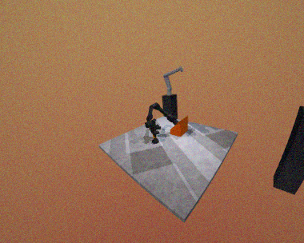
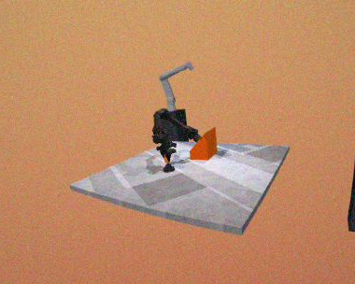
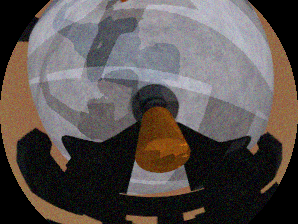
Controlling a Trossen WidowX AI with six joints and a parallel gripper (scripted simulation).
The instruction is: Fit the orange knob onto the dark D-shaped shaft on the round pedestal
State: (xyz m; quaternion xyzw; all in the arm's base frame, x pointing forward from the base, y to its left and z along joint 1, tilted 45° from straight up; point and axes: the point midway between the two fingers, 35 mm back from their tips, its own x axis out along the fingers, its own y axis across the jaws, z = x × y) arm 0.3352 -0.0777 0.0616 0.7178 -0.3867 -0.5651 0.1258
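The orange knob is 20 mm above my gripper tip. The rest, counted from my gripper tip: dark pedestal (40 mm below).
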